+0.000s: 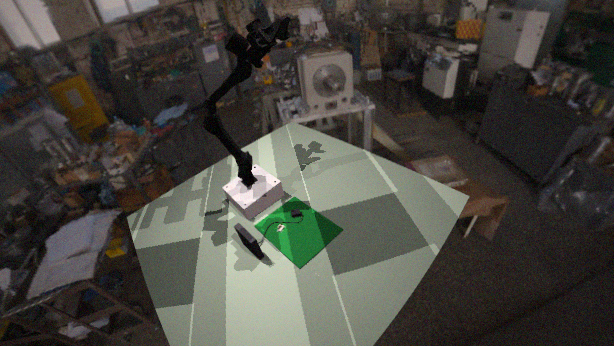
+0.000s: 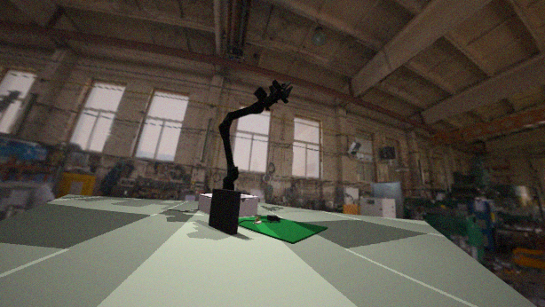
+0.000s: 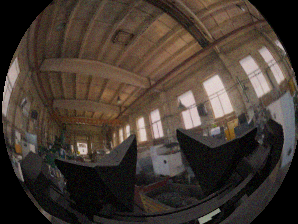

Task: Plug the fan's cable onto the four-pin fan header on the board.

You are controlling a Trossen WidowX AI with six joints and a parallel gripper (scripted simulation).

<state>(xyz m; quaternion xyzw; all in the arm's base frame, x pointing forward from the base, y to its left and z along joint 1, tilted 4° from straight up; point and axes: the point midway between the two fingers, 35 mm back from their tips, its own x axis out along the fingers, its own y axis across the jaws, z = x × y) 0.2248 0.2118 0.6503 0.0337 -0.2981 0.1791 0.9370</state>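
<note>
The dark plug is 76 cm below my gripper tip, 12 cm to the right of it and 1 cm ahead of it. Also, from my gripper tip: green board: 78 cm below, 16 cm to the right, 8 cm ahead; then black fan: 71 cm below, 36 cm to the right, 3 cm ahead.
</note>
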